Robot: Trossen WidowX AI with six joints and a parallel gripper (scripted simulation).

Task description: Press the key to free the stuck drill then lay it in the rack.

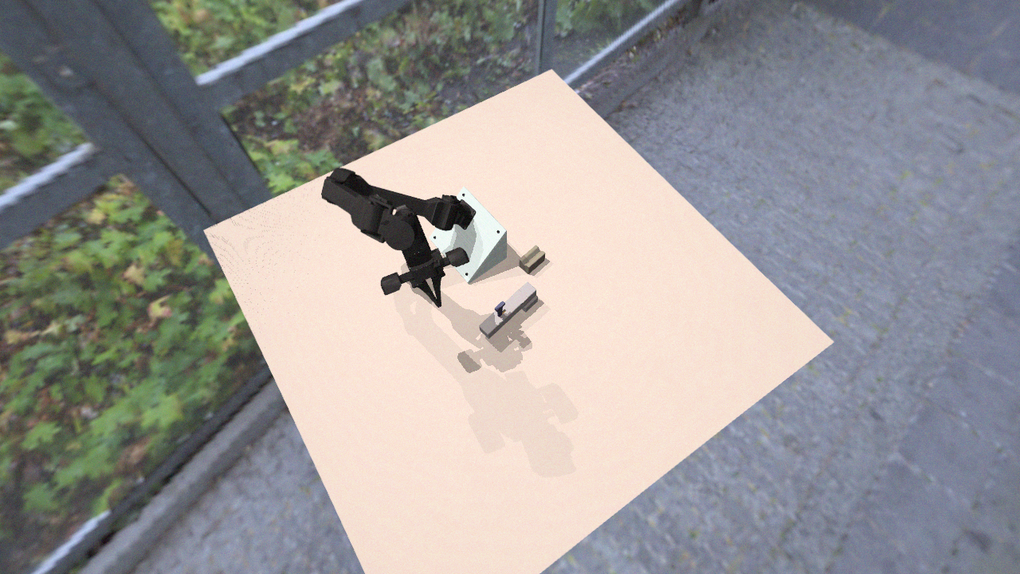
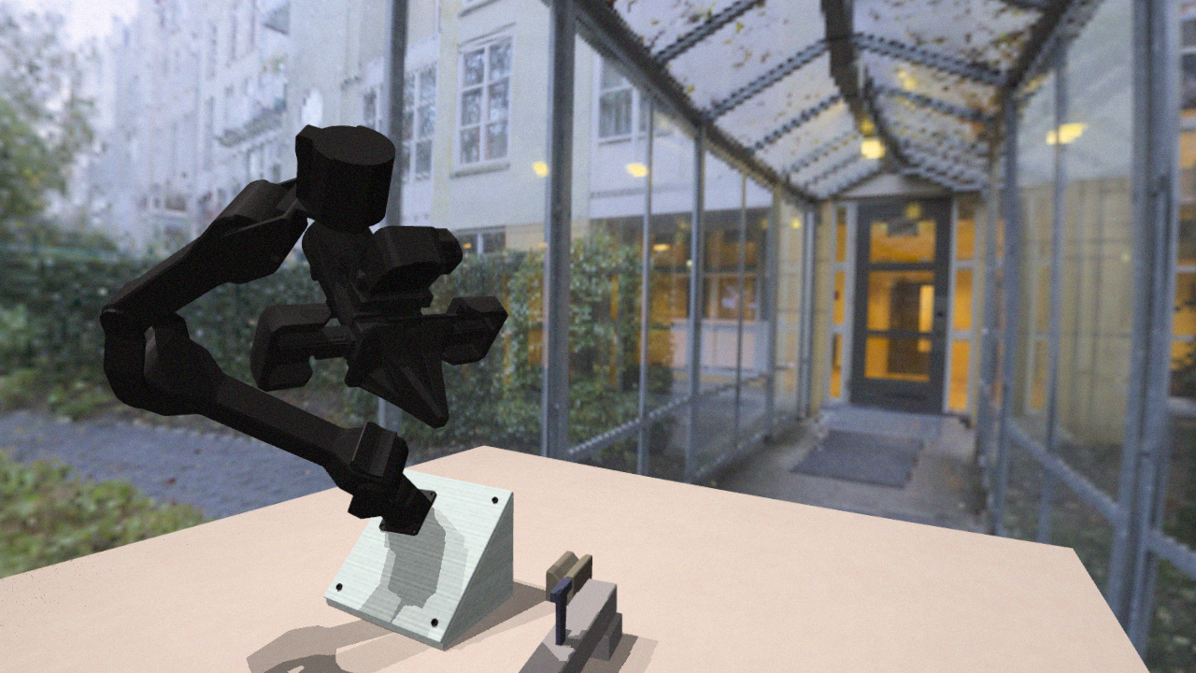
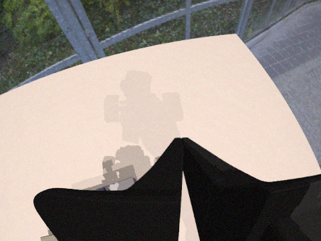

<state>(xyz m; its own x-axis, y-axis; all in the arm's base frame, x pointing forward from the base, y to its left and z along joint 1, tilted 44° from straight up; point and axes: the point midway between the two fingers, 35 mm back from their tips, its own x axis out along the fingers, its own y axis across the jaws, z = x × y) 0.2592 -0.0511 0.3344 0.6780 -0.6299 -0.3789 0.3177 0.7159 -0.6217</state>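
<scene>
My gripper tip is 220 mm above the dark blue key, 160 mm to the right of it and 20 mm short of it. The rest, counted from my gripper tip: drill (260 mm below, 210 mm to the left, 10 mm ahead); then rack (360 mm to the left, 280 mm below, 70 mm behind).
</scene>
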